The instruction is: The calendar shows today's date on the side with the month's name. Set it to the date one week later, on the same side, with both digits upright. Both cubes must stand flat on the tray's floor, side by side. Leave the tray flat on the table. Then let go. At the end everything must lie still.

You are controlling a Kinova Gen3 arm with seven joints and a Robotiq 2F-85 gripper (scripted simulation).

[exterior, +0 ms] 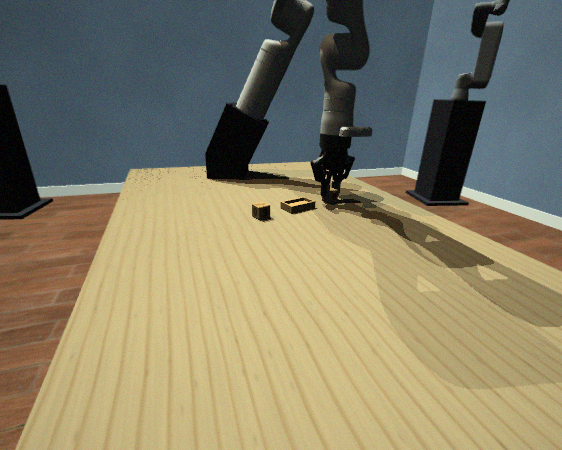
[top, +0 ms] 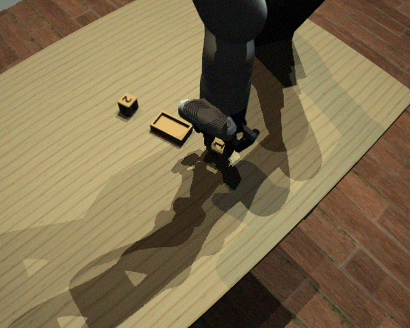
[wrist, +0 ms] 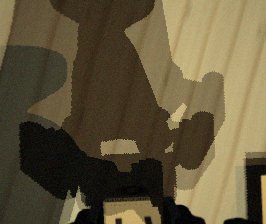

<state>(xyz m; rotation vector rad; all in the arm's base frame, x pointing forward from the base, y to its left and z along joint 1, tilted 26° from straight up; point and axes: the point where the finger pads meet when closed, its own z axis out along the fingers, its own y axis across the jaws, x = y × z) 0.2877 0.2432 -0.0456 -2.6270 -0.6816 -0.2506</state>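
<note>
The cube lies 11 cm ahead of my hand, 19 cm to the right of it and 1 cm below it. Also, from my hand: wooden tray 5 cm ahead, 9 cm to the right, 2 cm below.
</note>
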